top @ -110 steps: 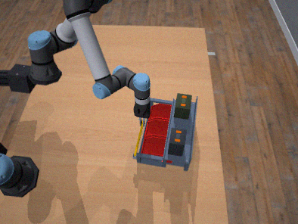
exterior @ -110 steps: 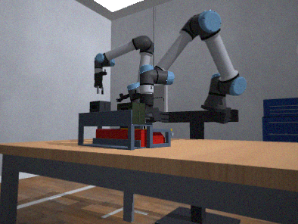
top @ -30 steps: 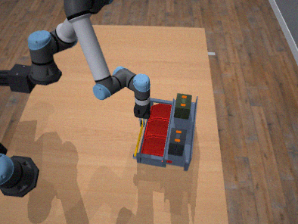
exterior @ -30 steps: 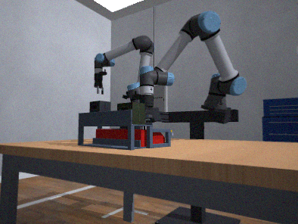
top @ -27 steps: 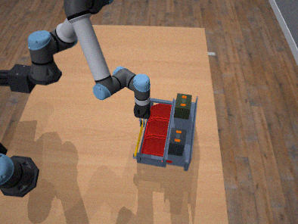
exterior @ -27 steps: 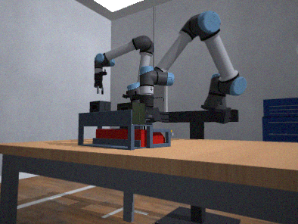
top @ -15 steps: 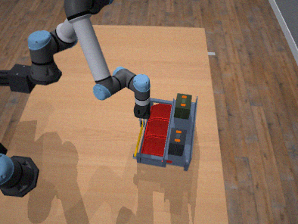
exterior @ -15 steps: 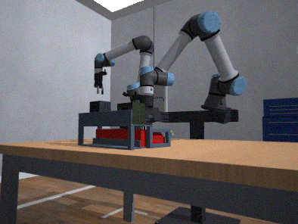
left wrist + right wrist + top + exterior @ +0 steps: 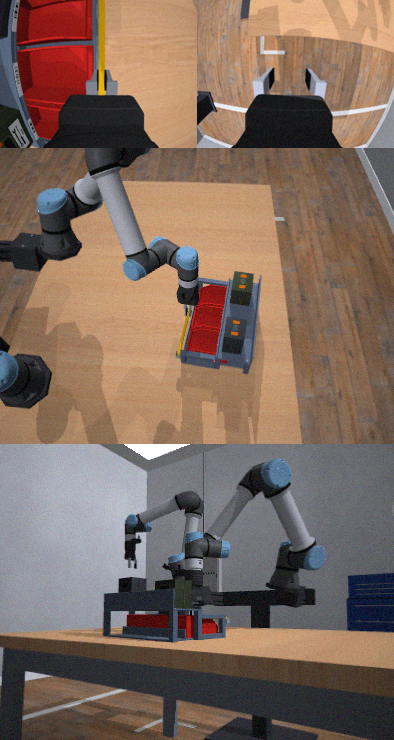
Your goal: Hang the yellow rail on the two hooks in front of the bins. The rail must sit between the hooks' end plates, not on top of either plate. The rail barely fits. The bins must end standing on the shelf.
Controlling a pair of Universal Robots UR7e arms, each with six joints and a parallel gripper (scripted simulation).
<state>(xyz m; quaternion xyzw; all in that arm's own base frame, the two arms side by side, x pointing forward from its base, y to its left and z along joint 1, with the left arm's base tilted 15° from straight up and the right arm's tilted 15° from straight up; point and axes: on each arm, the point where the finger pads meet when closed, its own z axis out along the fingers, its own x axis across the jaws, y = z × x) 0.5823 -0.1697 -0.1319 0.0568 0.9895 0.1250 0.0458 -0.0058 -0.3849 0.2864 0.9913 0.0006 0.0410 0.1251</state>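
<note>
The yellow rail lies 2 cm below my left hand. Round my left hand: dark box (17 cm ahead, 16 cm to the right, 8 cm above); then grey-blue shelf (13 cm ahead, 3 cm to the right, 2 cm below); then green box (22 cm ahead, 7 cm to the left, 6 cm above).
</note>
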